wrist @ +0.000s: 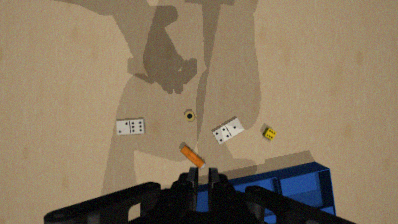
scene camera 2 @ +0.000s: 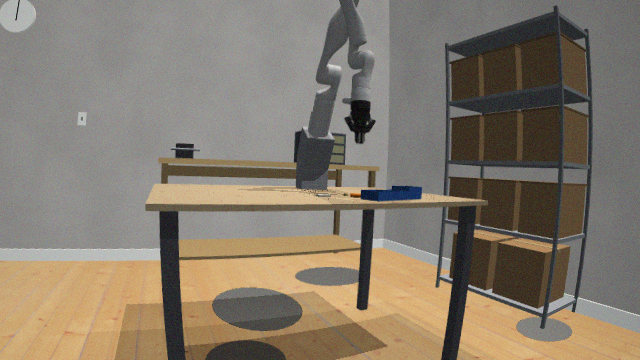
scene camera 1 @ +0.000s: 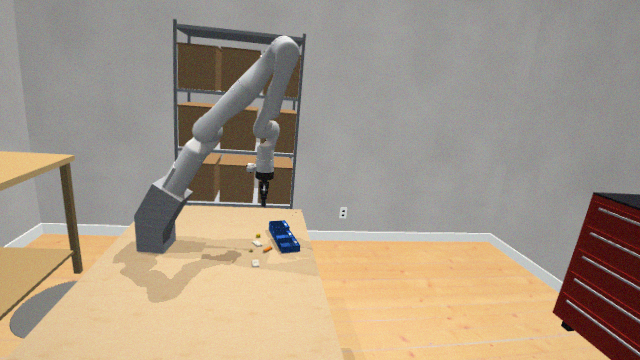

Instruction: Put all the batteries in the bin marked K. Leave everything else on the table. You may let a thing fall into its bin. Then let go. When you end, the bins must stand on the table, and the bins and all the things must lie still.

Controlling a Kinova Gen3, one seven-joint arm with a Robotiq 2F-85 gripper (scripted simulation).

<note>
In view: my gripper (scene camera 2: 359, 143).
My gripper is seen too in the wrist view (wrist: 203, 179).
</note>
